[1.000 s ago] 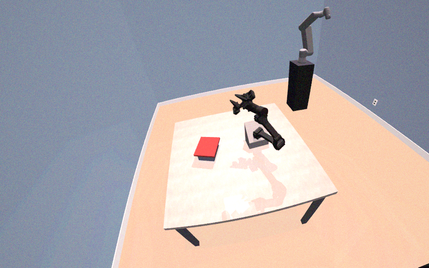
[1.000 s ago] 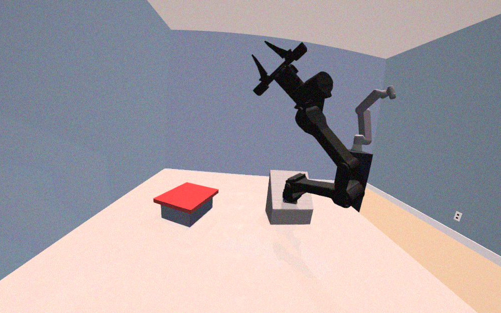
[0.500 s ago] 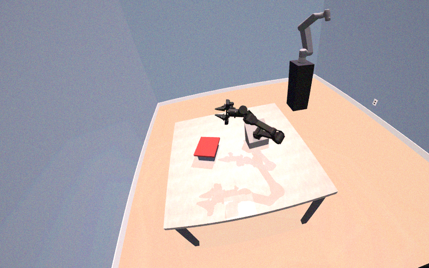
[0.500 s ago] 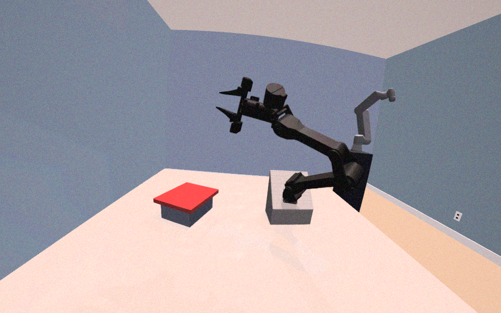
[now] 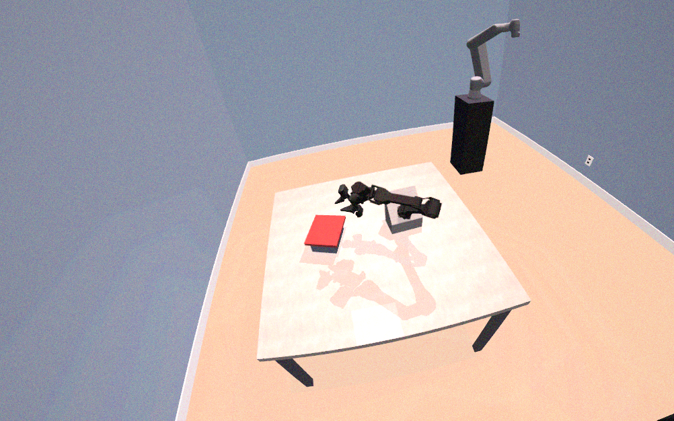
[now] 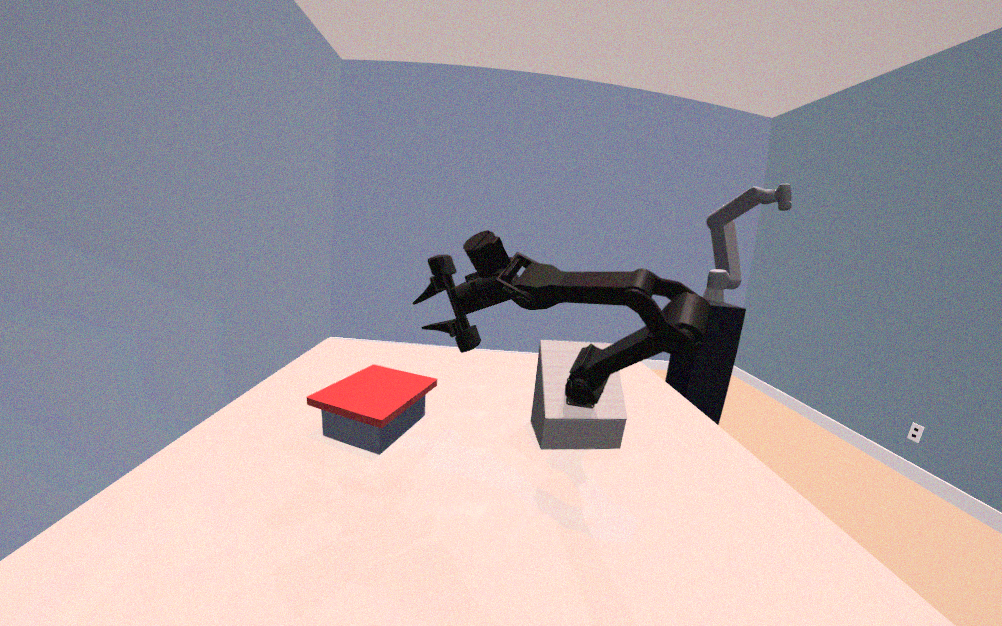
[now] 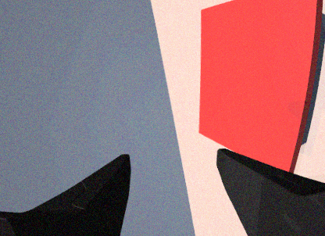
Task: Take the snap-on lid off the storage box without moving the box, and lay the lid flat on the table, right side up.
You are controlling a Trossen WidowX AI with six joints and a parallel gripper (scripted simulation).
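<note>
Now: gripper tip 19 cm above the red lid, 10 cm short of it and 5 cm to the left of it. From my gripper tip the other things lie so: storage box (23 cm below, 10 cm ahead, 5 cm to the right).
</note>
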